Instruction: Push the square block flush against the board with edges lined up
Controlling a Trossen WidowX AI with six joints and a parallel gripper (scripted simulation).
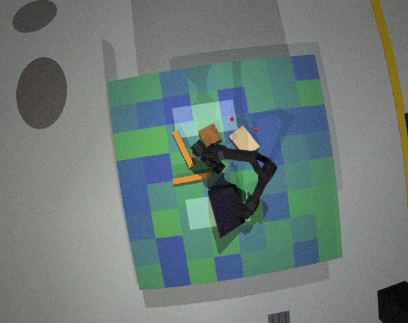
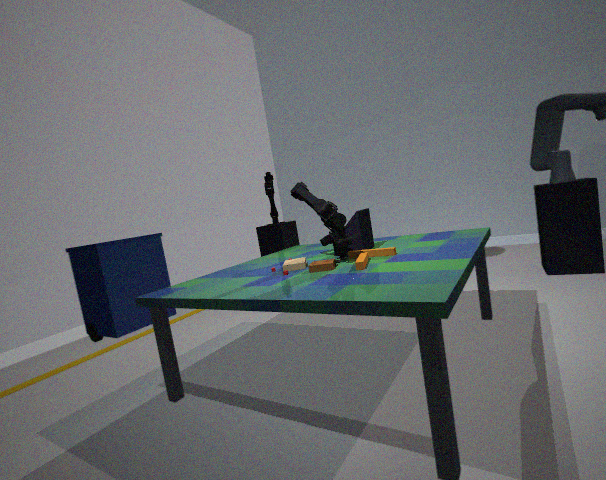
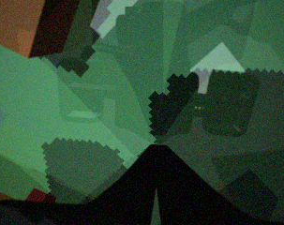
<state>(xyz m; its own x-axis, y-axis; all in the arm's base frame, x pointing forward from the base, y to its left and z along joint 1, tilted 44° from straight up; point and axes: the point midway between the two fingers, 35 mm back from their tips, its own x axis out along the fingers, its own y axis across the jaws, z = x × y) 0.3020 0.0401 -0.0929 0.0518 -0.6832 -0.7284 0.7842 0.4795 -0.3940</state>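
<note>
Right now my gripper tip is 6 cm short of the tan block, 22 cm to the left of it and 1 cm below it. The rest, counted from my gripper tip: brown square block 13 cm ahead, 4 cm to the right, 1 cm above.
</note>
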